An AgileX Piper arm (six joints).
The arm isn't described. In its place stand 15 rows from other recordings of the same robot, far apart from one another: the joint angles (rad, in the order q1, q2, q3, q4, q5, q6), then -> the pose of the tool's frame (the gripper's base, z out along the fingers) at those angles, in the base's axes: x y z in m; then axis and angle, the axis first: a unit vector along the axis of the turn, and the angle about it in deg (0 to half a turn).
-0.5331 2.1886 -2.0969 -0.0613 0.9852 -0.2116 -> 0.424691 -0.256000 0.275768 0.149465 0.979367 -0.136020 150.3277
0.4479 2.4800 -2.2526 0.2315 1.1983 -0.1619 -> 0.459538 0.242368 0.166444 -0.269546 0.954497 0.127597 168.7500
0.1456 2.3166 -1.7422 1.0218 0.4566 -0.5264 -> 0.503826 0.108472 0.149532 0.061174 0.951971 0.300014 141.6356
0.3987 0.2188 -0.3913 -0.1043 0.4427 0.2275 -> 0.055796 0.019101 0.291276 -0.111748 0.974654 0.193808 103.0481
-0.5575 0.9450 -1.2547 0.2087 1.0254 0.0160 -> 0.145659 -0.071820 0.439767 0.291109 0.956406 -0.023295 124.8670
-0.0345 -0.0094 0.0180 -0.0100 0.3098 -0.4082 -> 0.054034 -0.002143 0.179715 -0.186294 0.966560 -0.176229 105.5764
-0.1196 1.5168 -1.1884 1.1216 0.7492 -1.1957 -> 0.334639 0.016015 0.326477 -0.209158 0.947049 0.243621 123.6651
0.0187 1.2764 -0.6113 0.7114 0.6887 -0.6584 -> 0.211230 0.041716 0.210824 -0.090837 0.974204 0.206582 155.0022
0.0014 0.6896 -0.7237 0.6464 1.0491 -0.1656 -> 0.105514 0.047667 0.327602 -0.012784 0.953241 0.301942 142.1723
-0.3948 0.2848 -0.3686 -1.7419 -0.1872 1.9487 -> 0.072670 -0.012200 0.316113 0.192181 0.981205 -0.017428 82.2004
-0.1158 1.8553 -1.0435 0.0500 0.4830 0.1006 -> 0.348912 -0.038459 0.148442 0.127846 0.991691 0.014279 159.1837
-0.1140 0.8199 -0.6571 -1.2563 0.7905 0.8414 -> 0.141601 -0.078117 0.334005 0.148528 0.881305 -0.448600 126.3638
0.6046 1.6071 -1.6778 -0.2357 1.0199 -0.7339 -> 0.299820 0.185141 0.397990 -0.632696 0.760543 -0.145840 140.6784
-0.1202 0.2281 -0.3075 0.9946 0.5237 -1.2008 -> 0.063251 0.030798 0.276355 -0.262429 0.963931 0.044361 97.3139
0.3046 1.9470 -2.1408 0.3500 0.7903 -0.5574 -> 0.425355 0.156967 0.421523 -0.368493 0.921590 0.122002 117.9061
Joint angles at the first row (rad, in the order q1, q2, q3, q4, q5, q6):
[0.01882 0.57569 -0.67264 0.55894 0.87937 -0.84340]
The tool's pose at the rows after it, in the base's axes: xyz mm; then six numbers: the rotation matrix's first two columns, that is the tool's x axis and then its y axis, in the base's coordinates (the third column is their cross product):
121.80 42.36 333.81 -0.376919 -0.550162 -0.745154 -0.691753 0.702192 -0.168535
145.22 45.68 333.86 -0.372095 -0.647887 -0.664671 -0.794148 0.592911 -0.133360
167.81 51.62 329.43 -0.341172 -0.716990 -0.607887 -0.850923 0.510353 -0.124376
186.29 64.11 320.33 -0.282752 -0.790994 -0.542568 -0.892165 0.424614 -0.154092
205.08 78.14 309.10 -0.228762 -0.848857 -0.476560 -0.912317 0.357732 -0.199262
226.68 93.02 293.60 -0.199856 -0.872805 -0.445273 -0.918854 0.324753 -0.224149
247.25 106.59 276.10 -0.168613 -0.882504 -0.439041 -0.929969 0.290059 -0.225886
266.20 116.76 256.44 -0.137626 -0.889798 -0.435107 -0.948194 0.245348 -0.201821
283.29 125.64 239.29 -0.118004 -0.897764 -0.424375 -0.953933 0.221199 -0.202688
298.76 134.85 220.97 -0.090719 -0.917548 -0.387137 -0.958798 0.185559 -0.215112
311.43 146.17 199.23 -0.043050 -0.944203 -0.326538 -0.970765 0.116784 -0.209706
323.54 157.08 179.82 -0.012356 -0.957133 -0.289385 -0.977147 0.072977 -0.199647
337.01 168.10 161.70 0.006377 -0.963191 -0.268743 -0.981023 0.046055 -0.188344
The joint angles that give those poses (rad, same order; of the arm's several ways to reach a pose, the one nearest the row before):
[0.01876 0.74659 -0.76944 0.55515 0.98881 -0.97805]
[0.02129 0.88944 -0.85063 0.55301 1.09906 -1.08298]
[0.06389 1.00317 -0.90374 0.52230 1.11690 -1.13573]
[0.15453 1.09291 -0.93395 0.44751 1.07697 -1.14811]
[0.24054 1.17916 -0.95785 0.35882 1.00835 -1.13531]
[0.29684 1.27634 -0.97434 0.31848 0.91879 -1.12708]
[0.32338 1.37590 -0.99194 0.33653 0.84597 -1.16912]
[0.32809 1.47815 -1.01558 0.38484 0.81036 -1.25000]
[0.33878 1.56572 -1.04240 0.39795 0.76217 -1.28895]
[0.35877 1.65199 -1.07405 0.36530 0.71703 -1.29868]
[0.38694 1.74614 -1.11375 0.30896 0.70087 -1.30500]
[0.40819 1.83329 -1.15855 0.27661 0.68622 -1.30695]
[0.42358 1.92117 -1.21615 0.26146 0.67626 -1.30847]

